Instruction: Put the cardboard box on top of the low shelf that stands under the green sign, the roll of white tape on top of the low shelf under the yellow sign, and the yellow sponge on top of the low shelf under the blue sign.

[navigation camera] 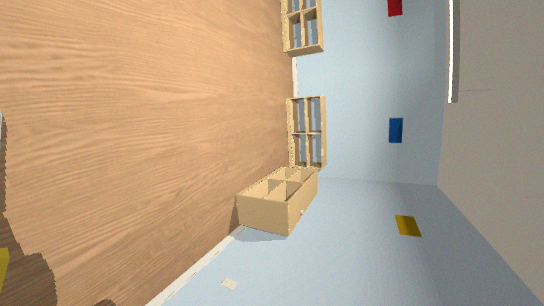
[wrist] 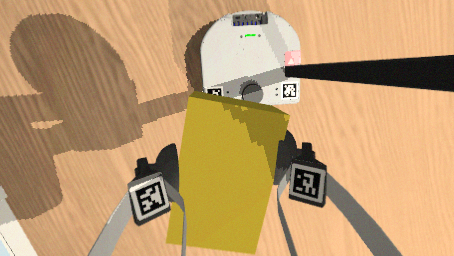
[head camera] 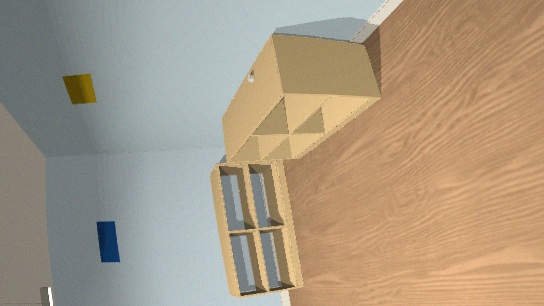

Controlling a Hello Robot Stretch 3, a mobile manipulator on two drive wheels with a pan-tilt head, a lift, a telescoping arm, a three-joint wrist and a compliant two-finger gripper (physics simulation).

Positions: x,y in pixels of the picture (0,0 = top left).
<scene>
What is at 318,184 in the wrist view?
My gripper.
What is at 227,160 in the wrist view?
A yellow sponge.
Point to a pale blue wall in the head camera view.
At 142,155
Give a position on a pale blue wall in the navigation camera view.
374,67
</scene>
